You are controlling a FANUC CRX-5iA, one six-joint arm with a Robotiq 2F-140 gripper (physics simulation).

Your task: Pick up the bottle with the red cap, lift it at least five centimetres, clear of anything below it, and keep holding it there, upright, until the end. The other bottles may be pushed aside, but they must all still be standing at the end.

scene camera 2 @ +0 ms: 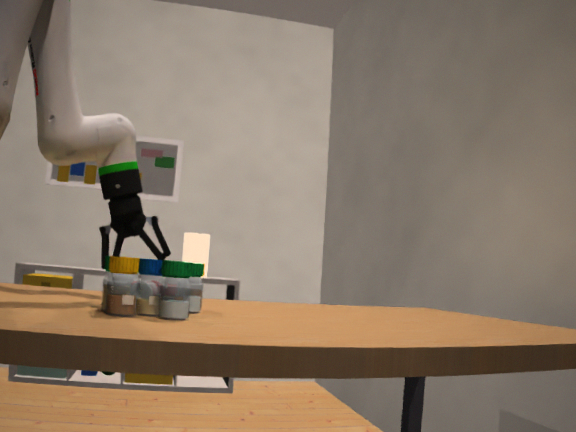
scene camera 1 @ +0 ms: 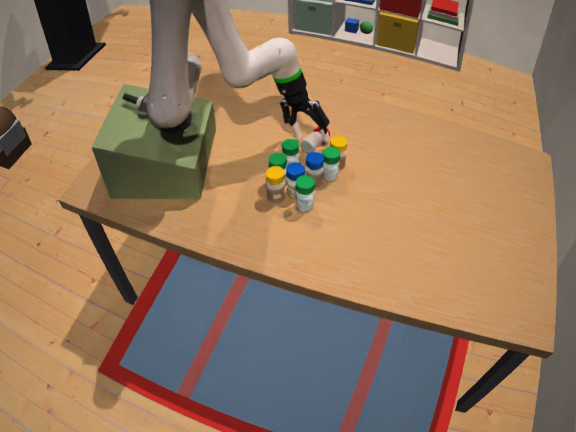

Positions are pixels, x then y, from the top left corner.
A green-capped bottle (scene camera 2: 174,299) is 0.90 m from the lens. A blue-capped bottle (scene camera 2: 149,282) is 0.94 m from the lens. An amber-capped bottle (scene camera 2: 122,286) is 0.91 m from the lens.
